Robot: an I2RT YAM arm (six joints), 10 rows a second.
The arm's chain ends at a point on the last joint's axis. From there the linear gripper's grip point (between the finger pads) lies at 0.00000 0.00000 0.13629 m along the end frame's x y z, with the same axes.
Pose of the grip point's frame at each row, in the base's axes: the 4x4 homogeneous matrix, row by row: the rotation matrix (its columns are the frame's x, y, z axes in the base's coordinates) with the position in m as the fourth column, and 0 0 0 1 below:
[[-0.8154, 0.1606, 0.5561, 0.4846], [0.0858, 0.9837, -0.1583, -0.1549], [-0.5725, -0.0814, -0.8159, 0.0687], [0, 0, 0, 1]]
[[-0.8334, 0.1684, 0.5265, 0.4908], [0.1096, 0.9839, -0.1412, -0.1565], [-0.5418, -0.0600, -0.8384, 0.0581], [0, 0, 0, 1]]
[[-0.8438, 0.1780, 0.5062, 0.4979], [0.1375, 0.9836, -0.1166, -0.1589], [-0.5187, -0.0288, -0.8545, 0.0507], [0, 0, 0, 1]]
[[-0.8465, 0.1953, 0.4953, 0.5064], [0.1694, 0.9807, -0.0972, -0.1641], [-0.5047, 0.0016, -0.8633, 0.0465], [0, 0, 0, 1]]
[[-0.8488, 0.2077, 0.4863, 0.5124], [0.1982, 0.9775, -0.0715, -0.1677], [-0.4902, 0.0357, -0.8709, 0.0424], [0, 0, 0, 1]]
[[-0.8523, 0.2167, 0.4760, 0.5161], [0.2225, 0.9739, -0.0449, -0.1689], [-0.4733, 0.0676, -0.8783, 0.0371], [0, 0, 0, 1]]
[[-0.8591, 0.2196, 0.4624, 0.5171], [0.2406, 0.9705, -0.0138, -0.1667], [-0.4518, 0.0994, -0.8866, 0.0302], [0, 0, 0, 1]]
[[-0.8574, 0.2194, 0.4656, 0.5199], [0.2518, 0.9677, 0.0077, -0.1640], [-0.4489, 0.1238, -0.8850, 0.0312], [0, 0, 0, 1]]
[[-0.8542, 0.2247, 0.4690, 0.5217], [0.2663, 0.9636, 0.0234, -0.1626], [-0.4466, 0.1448, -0.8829, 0.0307], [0, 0, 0, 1]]
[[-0.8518, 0.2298, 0.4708, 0.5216], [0.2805, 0.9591, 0.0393, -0.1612], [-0.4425, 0.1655, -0.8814, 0.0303], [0, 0, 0, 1]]
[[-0.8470, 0.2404, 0.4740, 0.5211], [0.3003, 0.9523, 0.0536, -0.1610], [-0.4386, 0.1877, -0.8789, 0.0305], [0, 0, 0, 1]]
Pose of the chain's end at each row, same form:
[[-0.8154, 0.1606, 0.5561, 0.4088], [0.0858, 0.9837, -0.1583, -0.1333], [-0.5725, -0.0814, -0.8159, 0.1799], [0, 0, 0, 1]]
[[-0.8334, 0.1684, 0.5265, 0.4190], [0.1096, 0.9839, -0.1412, -0.1373], [-0.5418, -0.0600, -0.8384, 0.1724], [0, 0, 0, 1]]
[[-0.8438, 0.1780, 0.5062, 0.4289], [0.1375, 0.9836, -0.1166, -0.1430], [-0.5187, -0.0288, -0.8545, 0.1672], [0, 0, 0, 1]]
[[-0.8465, 0.1953, 0.4953, 0.4389], [0.1694, 0.9807, -0.0972, -0.1509], [-0.5047, 0.0016, -0.8633, 0.1642], [0, 0, 0, 1]]
[[-0.8488, 0.2077, 0.4863, 0.4461], [0.1982, 0.9775, -0.0715, -0.1580], [-0.4902, 0.0357, -0.8709, 0.1611], [0, 0, 0, 1]]
[[-0.8523, 0.2167, 0.4760, 0.4512], [0.2225, 0.9739, -0.0449, -0.1628], [-0.4733, 0.0676, -0.8783, 0.1568], [0, 0, 0, 1]]
[[-0.8591, 0.2196, 0.4624, 0.4541], [0.2406, 0.9705, -0.0138, -0.1648], [-0.4518, 0.0994, -0.8866, 0.1510], [0, 0, 0, 1]]
[[-0.8574, 0.2194, 0.4656, 0.4564], [0.2518, 0.9677, 0.0077, -0.1650], [-0.4489, 0.1238, -0.8850, 0.1518], [0, 0, 0, 1]]
[[-0.8542, 0.2247, 0.4690, 0.4578], [0.2663, 0.9636, 0.0234, -0.1658], [-0.4466, 0.1448, -0.8829, 0.1510], [0, 0, 0, 1]]
[[-0.8518, 0.2298, 0.4708, 0.4574], [0.2805, 0.9591, 0.0393, -0.1666], [-0.4425, 0.1655, -0.8814, 0.1504], [0, 0, 0, 1]]
[[-0.8470, 0.2404, 0.4740, 0.4565], [0.3003, 0.9523, 0.0536, -0.1683], [-0.4386, 0.1877, -0.8789, 0.1503], [0, 0, 0, 1]]

